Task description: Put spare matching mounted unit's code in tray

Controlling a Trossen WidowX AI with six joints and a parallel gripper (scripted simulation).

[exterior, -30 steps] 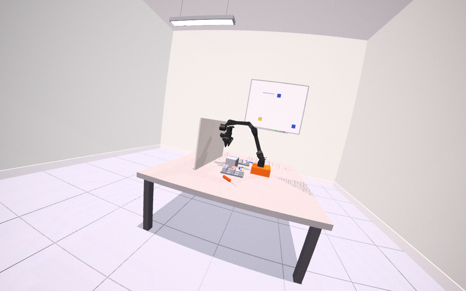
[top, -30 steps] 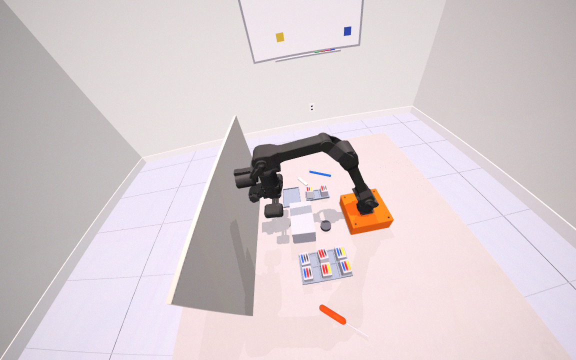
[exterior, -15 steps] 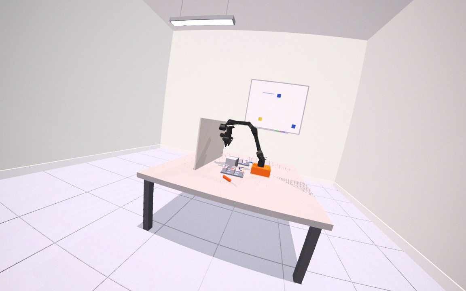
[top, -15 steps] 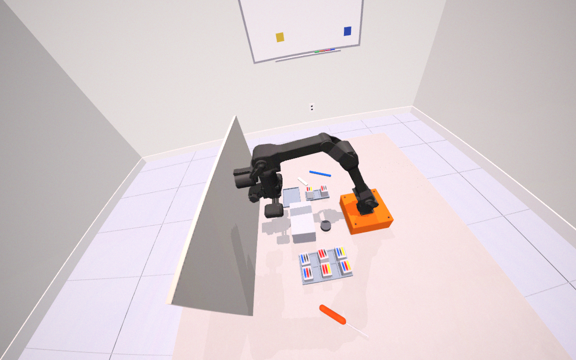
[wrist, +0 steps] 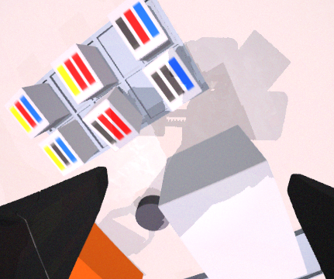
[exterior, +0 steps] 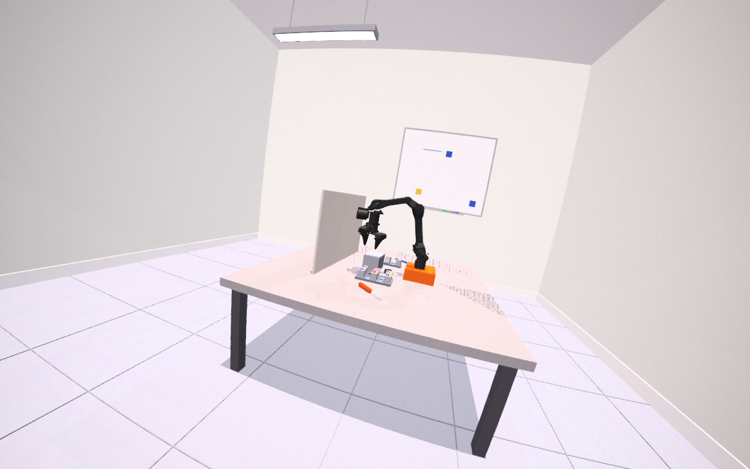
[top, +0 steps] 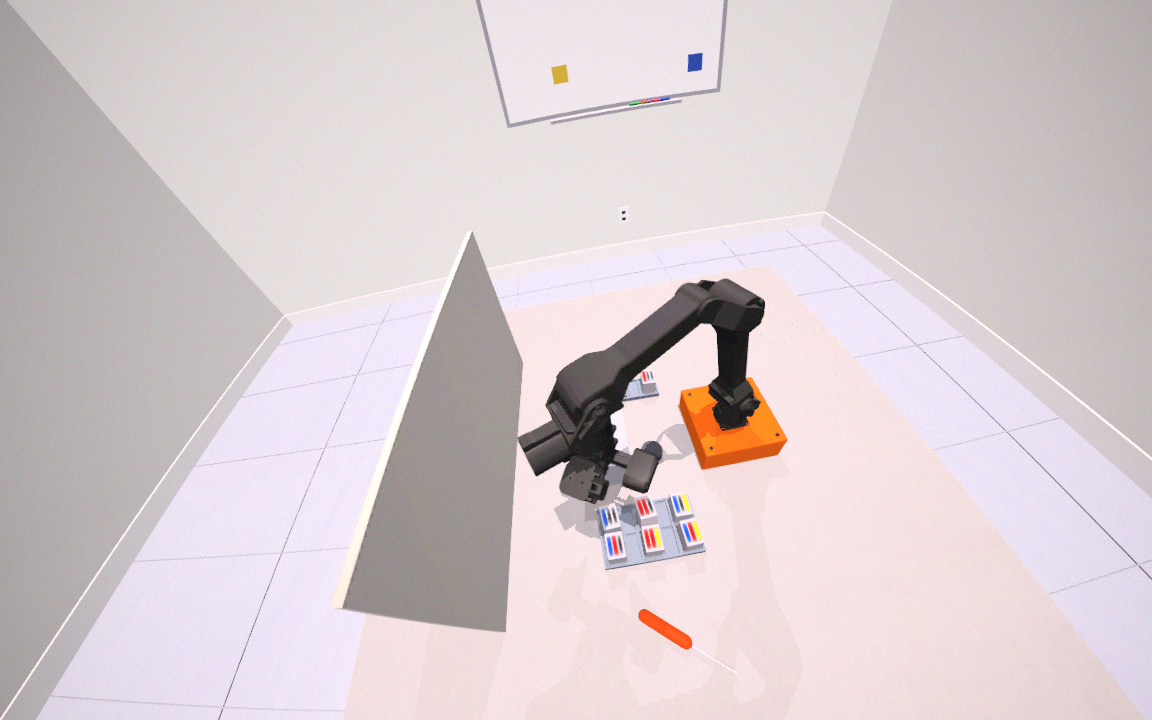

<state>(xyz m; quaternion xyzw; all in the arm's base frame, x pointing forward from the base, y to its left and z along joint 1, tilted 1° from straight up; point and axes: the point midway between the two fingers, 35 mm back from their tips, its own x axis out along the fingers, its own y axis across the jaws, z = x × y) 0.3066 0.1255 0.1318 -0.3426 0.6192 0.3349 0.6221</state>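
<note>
The grey spare block is 12 cm below my gripper tip, 7 cm behind it and 4 cm to the left of it. Also, from my gripper tip: grey panel (22 cm ahead, 14 cm to the right, 6 cm above); dark disc (15 cm below, 12 cm behind, 10 cm to the right); white mounted unit (12 cm to the right, 11 cm below, 1 cm behind).
</note>
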